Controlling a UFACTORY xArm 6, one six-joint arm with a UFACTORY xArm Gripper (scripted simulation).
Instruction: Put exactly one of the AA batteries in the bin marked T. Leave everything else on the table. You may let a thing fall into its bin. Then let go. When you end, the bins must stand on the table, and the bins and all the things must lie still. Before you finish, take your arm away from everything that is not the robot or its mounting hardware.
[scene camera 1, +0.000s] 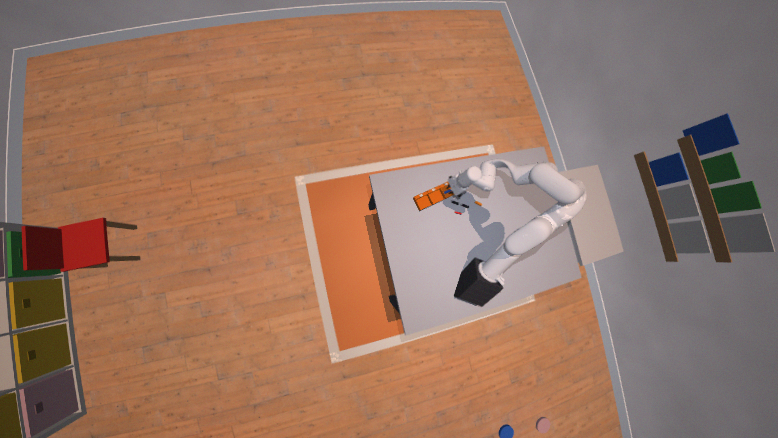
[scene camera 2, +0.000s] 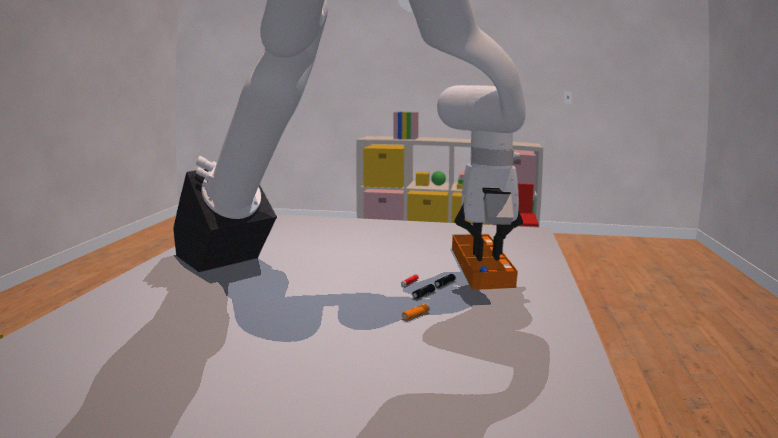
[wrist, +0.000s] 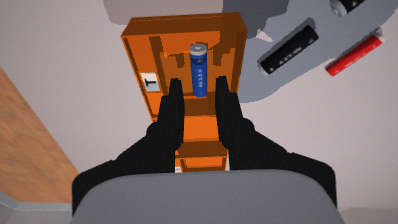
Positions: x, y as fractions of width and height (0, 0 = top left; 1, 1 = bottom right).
Note:
In view: my gripper (wrist: 0.50, 0.41) and an orange bin (scene camera 2: 0.64, 0.63).
The orange bin also shows in the wrist view (wrist: 0.39, 0.26).

